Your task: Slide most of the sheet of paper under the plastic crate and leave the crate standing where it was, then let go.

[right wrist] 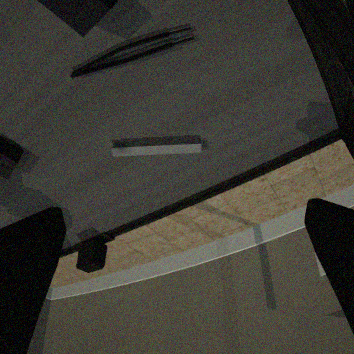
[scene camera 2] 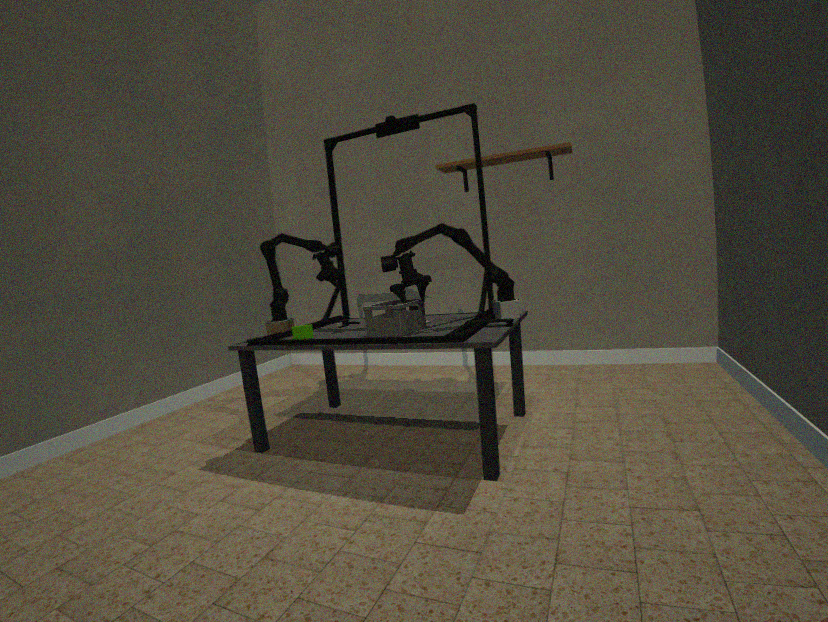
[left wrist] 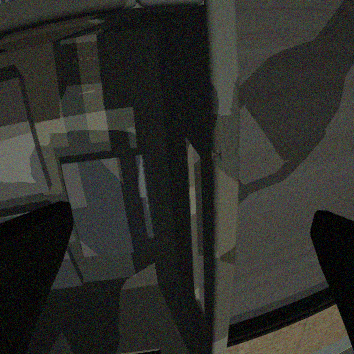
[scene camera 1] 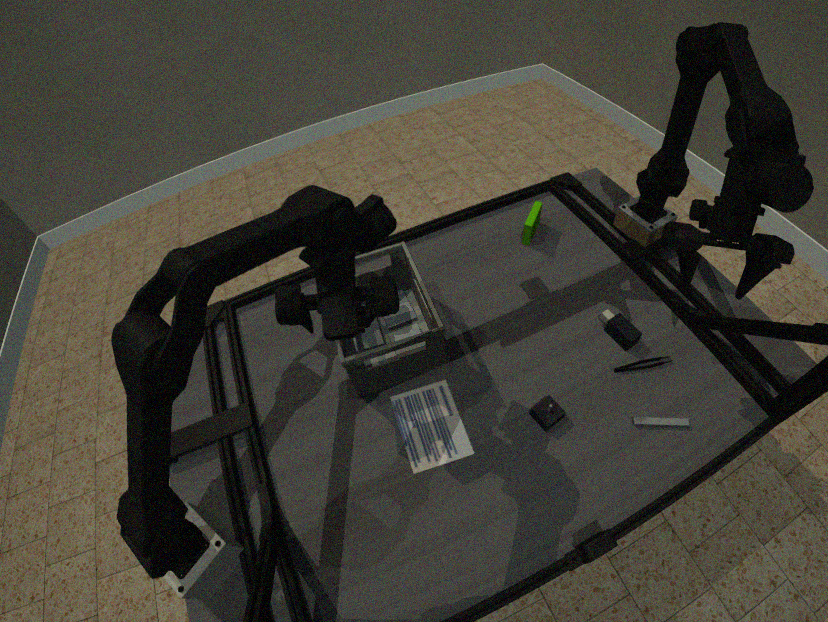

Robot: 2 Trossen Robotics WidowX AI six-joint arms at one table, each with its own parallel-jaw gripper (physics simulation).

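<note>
The grey plastic crate [scene camera 1: 423, 289] [scene camera 2: 391, 321] [left wrist: 226, 200] stands upright near the table's far edge in scene camera 1. The sheet of paper [scene camera 1: 431, 426], white with blue stripes, lies flat in front of it, apart from its near wall. My left gripper [scene camera 2: 410, 297] [left wrist: 195, 220] is open and empty, low at the crate. In its wrist view one finger is over the crate's inside and the other outside, with a side rim between them; whether they touch is unclear. In scene camera 1 its wrist hides part of the crate. My right gripper [scene camera 1: 713, 289] [right wrist: 186, 216] is open and empty, raised near the right edge.
A green block [scene camera 1: 531, 224] [scene camera 2: 302, 332] stands towards the back. A black stick with a silver end [scene camera 1: 621, 329], black tweezers [scene camera 1: 642, 364] [right wrist: 130, 52], a small black box [scene camera 1: 547, 412] and a light bar [scene camera 1: 661, 421] [right wrist: 157, 149] lie right of the paper. Black rails border the table.
</note>
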